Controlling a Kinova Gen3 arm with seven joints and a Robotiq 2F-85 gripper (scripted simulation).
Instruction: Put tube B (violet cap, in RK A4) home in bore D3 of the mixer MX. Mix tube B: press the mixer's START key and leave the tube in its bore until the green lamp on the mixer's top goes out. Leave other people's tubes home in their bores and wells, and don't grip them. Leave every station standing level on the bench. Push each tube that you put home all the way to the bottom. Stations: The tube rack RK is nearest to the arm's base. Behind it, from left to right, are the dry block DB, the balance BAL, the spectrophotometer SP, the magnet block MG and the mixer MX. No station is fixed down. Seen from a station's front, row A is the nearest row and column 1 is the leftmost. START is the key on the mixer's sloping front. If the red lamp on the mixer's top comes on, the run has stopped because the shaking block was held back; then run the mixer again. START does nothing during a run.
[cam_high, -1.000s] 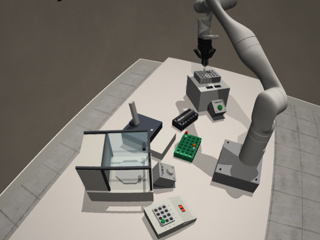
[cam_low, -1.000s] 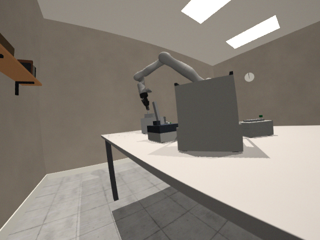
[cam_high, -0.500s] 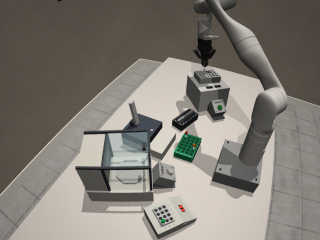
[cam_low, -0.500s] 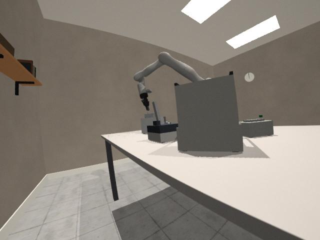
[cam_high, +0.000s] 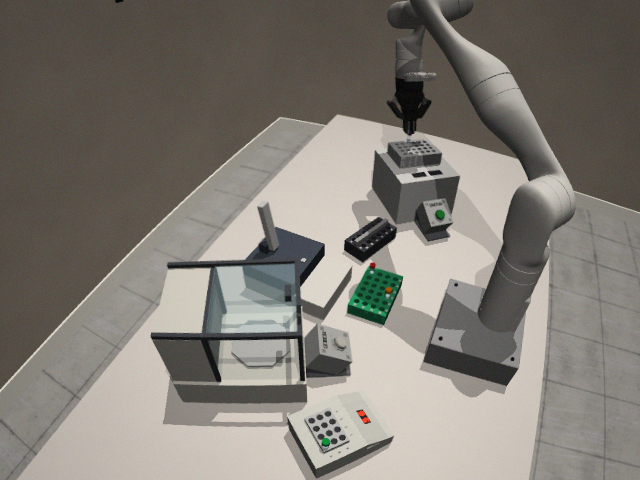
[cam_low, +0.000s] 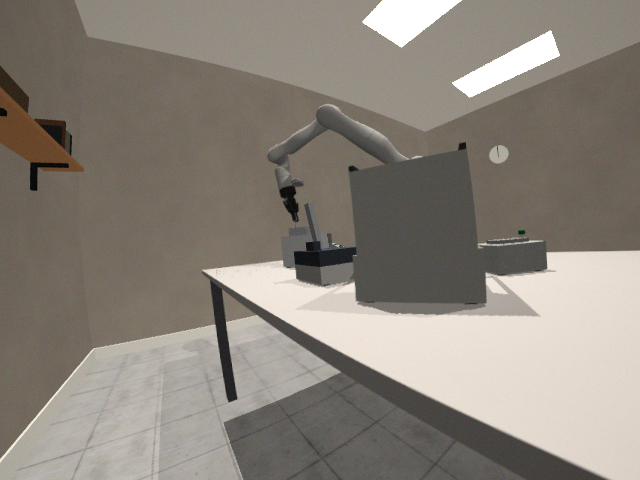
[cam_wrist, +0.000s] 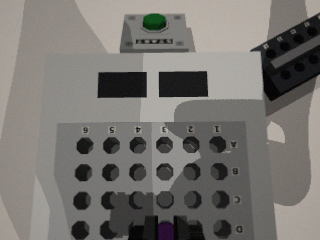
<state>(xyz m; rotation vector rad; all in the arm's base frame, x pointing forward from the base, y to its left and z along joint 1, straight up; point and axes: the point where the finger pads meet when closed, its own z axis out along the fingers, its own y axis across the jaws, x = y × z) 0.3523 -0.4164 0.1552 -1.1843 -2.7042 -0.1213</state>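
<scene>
The shaking block is 3 cm behind my hand, 2 cm to the left of it and 7 cm below it. The rest, counted from my hand: green start key: 15 cm behind, 15 cm to the left, 15 cm below; then red-capped tube: 5 cm behind, 38 cm to the left, 19 cm below; then black magnet block: 26 cm to the left, 20 cm below.
</scene>
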